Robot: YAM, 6 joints.
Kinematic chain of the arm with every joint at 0, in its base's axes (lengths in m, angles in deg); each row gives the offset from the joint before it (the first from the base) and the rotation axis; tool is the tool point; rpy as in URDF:
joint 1: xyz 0 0 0.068 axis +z
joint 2: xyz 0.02 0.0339 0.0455 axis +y
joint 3: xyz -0.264 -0.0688 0 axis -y
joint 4: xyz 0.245 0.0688 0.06 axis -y
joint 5: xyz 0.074 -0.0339 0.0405 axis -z
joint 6: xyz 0.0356 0 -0.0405 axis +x
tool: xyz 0 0 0 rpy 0 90 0
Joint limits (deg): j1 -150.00..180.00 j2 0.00..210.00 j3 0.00..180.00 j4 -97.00..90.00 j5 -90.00..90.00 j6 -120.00..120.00
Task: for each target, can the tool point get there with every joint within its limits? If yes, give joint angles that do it. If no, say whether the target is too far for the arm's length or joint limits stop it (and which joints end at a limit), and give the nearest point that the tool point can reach.
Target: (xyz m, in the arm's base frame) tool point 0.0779 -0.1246 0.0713
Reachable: yes | joints -64.92 90.15 22.43 -35.07 -29.82 50.84
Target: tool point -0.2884 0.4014 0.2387
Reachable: yes | joints 126.19 124.68 81.42 60.42 6.89 75.56
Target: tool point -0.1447 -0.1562 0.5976
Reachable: yes | joints 38.01 54.45 163.90 -65.96 72.47 -66.31
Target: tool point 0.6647 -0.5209 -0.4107
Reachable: no: too far | nearest point 0.4336 -0.3398 -0.2174 | short by 0.352 m
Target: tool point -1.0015 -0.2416 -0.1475
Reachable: no: too far | nearest point -0.6203 -0.0176 -0.0461 | short by 0.454 m
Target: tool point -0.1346 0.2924 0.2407
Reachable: yes | joints 113.42 86.53 38.74 50.35 -11.86 -29.89
